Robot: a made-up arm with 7 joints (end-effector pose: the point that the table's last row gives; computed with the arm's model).
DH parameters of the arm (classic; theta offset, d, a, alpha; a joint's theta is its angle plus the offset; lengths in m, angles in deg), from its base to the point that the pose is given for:
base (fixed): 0 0.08 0 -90
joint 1: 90 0.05 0.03 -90
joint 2: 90 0.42 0.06 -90
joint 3: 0 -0.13 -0.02 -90
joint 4: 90 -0.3 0.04 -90
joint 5: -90 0 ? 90
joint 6: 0 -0.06 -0.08 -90
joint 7: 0 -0.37 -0.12 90
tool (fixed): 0 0.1 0 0
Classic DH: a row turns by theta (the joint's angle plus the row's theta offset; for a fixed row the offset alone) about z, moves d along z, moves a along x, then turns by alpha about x.
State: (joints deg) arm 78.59 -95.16 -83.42 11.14 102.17 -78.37 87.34
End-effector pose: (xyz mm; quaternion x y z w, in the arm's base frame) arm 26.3 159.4 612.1 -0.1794 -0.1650 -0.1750 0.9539
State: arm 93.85 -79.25 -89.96 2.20 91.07 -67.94 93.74
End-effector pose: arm 166.8 207.2 635.1 -0.2092 0.0461 0.0825 0.9733
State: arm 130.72 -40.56 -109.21 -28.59 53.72 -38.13 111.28
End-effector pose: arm 487.3 294.3 511.0 -0.0080 0.3007 0.6504 0.6975
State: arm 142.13 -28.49 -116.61 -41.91 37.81 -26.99 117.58
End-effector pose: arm 568.9 261.6 411.0 0.1422 0.2910 0.7234 0.6098
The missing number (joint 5, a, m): 0.28
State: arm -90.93 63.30 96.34 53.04 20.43 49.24 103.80
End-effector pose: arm 403.7 -241.8 -430.0 -0.5875 0.7600 0.1176 0.2519
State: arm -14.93 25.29 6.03 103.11 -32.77 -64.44 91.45
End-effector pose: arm -691.5 -100.0 -408.0 0.7927 0.4856 0.1652 0.3295
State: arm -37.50 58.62 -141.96 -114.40 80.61 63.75 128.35
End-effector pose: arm -256.5 524.5 -553.3 0.9097 0.2552 0.3236 0.0509
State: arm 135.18 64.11 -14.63 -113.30 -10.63 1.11 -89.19
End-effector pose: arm 500.0 298.0 401.4 0.3552 0.0663 0.9324 0.0017
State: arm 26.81 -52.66 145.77 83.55 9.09 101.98 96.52
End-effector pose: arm -697.7 90.8 399.6 0.1075 0.5885 -0.7306 0.3291
